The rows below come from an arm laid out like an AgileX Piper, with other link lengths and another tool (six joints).
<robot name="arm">
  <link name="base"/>
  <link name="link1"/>
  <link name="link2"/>
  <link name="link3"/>
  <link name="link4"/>
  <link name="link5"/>
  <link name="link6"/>
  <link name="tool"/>
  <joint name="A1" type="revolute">
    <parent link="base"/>
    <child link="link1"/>
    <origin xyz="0 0 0.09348" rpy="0 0 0"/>
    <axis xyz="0 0 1"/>
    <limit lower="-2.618" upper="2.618"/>
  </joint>
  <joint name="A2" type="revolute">
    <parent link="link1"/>
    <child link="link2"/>
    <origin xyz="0 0 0" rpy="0 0 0"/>
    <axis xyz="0 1 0"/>
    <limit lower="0" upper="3.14"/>
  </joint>
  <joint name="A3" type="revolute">
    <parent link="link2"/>
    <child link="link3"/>
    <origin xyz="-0.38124 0 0.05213" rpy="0 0 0"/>
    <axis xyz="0 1 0"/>
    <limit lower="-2.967" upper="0"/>
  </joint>
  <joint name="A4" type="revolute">
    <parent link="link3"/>
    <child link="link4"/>
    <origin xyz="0.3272 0 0.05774" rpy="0 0 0"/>
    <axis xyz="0.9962 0 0.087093"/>
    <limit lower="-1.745" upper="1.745"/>
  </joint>
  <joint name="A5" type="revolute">
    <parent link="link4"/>
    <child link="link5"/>
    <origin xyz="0 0 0" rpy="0 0 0"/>
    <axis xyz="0 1 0"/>
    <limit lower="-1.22" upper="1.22"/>
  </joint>
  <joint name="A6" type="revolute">
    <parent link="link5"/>
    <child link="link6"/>
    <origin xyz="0.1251 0 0.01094" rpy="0 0 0"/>
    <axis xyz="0.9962 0 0.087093"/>
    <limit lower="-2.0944" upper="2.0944"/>
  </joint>
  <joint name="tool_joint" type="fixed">
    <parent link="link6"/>
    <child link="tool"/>
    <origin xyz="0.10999 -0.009 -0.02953" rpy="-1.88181 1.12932 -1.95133"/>
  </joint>
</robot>
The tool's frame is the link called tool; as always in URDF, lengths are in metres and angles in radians.
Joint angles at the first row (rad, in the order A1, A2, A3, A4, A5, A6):
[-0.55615 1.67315 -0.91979 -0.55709 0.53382 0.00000]
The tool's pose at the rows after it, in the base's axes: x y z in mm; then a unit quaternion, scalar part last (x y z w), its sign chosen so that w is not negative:
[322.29, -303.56, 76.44, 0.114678, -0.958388, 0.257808, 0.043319]
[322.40, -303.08, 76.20, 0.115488, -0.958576, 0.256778, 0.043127]
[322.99, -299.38, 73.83, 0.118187, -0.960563, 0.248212, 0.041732]
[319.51, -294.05, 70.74, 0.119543, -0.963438, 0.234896, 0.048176]
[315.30, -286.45, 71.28, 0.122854, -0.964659, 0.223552, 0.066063]
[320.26, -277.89, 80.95, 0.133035, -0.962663, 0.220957, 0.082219]
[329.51, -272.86, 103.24, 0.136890, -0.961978, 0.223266, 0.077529]
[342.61, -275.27, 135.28, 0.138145, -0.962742, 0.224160, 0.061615]
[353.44, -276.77, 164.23, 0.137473, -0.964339, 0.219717, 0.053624]
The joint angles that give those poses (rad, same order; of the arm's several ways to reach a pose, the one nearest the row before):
[-0.55616 1.67314 -0.91979 -0.55288 0.53382 -0.00790]
[-0.55614 1.67313 -0.91978 -0.54802 0.53383 -0.01306]
[-0.55615 1.67436 -0.91980 -0.51274 0.53479 -0.04372]
[-0.55616 1.67534 -0.91979 -0.47120 0.55477 -0.07834]
[-0.54155 1.67610 -0.92938 -0.45173 0.60833 -0.09249]
[-0.50670 1.67611 -0.96334 -0.44724 0.68032 -0.09846]
[-0.48509 1.65465 -1.01128 -0.41935 0.73957 -0.12542]
[-0.48531 1.63525 -1.09362 -0.36335 0.80377 -0.18928]
[-0.48531 1.63173 -1.18436 -0.31597 0.88282 -0.23787]

